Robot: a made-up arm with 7 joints.
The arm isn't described. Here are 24 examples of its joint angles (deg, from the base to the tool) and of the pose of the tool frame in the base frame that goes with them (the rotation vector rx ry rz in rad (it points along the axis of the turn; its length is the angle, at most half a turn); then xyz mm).
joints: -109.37 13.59 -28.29 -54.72 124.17 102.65 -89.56
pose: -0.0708 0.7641 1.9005 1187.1 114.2 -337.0
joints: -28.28 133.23 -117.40 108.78 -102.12 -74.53 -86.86
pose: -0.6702 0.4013 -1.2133 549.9 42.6 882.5
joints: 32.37 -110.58 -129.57 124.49 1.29 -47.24 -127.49
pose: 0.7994 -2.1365 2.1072 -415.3 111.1 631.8
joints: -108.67 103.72 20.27 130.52 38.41 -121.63 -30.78
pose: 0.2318 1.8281 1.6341 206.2 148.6 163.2
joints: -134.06 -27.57 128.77 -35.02 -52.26 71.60 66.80
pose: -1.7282 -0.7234 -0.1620 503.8 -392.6 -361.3
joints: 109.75 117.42 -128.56 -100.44 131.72 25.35 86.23
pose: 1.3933 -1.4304 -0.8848 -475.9 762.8 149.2
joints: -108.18 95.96 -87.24 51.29 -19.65 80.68 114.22
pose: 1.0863 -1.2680 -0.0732 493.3 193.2 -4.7
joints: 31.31 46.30 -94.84 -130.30 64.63 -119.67 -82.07
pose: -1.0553 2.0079 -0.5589 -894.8 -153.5 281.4
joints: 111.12 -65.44 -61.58 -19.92 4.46 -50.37 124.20
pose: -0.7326 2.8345 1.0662 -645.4 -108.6 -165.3
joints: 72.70 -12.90 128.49 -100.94 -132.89 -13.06 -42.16
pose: 1.8620 -0.8928 1.4258 -295.5 -227.2 -99.9
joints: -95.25 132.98 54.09 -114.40 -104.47 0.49 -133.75
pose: 1.2685 -0.6628 0.2951 252.7 -11.3 385.4
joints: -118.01 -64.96 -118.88 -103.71 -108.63 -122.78 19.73
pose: -0.7523 1.2540 0.9766 646.2 -521.4 -500.0
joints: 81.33 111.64 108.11 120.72 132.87 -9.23 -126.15
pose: 1.1031 -2.0857 -0.7595 -514.9 761.0 144.6
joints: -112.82 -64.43 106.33 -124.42 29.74 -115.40 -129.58
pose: 0.4395 0.9143 -1.1059 498.2 -91.1 -527.7
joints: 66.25 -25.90 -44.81 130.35 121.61 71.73 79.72
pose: 0.8427 -1.2676 -1.9529 13.1 -281.7 964.4
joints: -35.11 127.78 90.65 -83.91 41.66 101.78 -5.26
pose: -2.4072 1.0167 0.1823 27.9 -330.9 971.3
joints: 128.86 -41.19 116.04 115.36 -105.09 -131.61 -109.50
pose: 1.4630 0.9908 0.5316 -26.9 -243.4 -354.2
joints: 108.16 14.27 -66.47 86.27 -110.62 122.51 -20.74
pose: 0.4462 0.6496 -1.6345 -973.5 90.4 -246.7
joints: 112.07 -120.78 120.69 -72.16 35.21 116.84 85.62
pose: -0.3644 1.5471 -0.1692 -575.1 480.7 -288.5
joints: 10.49 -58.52 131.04 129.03 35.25 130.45 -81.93
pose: -1.6593 -0.3336 -0.4017 -186.5 -459.2 991.8
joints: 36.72 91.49 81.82 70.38 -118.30 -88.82 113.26
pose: 0.0567 -0.6804 -0.3541 78.2 251.2 206.5
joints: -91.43 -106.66 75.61 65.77 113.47 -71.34 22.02
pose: 0.1867 -1.1036 0.6065 360.3 -395.0 109.3
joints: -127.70 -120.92 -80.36 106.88 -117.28 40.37 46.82
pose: -0.3966 -0.4533 2.2482 869.3 16.0 -736.9
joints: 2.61 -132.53 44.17 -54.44 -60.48 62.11 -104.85
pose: -1.0084 2.6607 0.2638 16.7 182.3 592.0
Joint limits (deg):
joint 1: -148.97..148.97
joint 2: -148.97..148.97
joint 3: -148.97..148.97
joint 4: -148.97..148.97
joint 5: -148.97..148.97
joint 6: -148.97..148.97
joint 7: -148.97..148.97
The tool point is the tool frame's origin. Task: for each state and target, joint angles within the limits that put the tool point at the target. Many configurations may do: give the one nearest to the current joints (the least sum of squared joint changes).
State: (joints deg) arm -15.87 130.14 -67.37 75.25 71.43 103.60 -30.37
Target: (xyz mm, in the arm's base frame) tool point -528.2 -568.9 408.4
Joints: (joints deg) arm 12.49 137.04 -65.82 87.66 81.55 101.69 -22.48
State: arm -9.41 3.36 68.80 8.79 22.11 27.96 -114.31
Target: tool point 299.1 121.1 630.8
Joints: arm -20.93 1.24 107.74 -5.34 16.10 28.36 -109.53
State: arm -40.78 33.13 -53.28 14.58 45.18 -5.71 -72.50
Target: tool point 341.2 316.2 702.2
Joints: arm -35.93 22.89 -43.92 -10.54 34.22 -8.29 -78.23
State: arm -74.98 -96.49 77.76 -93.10 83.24 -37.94 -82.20
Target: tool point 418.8 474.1 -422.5
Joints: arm -112.60 -96.68 74.56 -105.93 96.16 -38.01 -88.93
